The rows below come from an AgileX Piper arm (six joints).
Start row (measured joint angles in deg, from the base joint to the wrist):
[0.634, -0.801, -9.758, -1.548, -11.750, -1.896]
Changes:
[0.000, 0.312, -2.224, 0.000, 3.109, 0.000]
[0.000, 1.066, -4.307, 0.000, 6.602, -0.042]
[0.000, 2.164, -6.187, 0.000, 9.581, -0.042]
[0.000, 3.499, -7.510, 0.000, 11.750, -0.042]
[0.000, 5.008, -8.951, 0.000, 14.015, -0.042]
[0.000, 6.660, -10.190, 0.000, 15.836, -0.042]
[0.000, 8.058, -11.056, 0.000, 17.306, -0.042]
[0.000, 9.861, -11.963, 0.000, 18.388, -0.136]
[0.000, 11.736, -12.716, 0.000, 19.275, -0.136]
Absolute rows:
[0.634, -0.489, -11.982, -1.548, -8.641, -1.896]
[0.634, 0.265, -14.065, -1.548, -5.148, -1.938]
[0.634, 1.363, -15.945, -1.548, -2.169, -1.938]
[0.634, 2.698, -17.268, -1.548, 0.000, -1.938]
[0.634, 4.207, -18.709, -1.548, 2.265, -1.938]
[0.634, 5.859, -19.948, -1.548, 4.086, -1.938]
[0.634, 7.257, -20.814, -1.548, 5.556, -1.938]
[0.634, 9.060, -21.721, -1.548, 6.638, -2.032]
[0.634, 10.935, -22.474, -1.548, 7.525, -2.032]

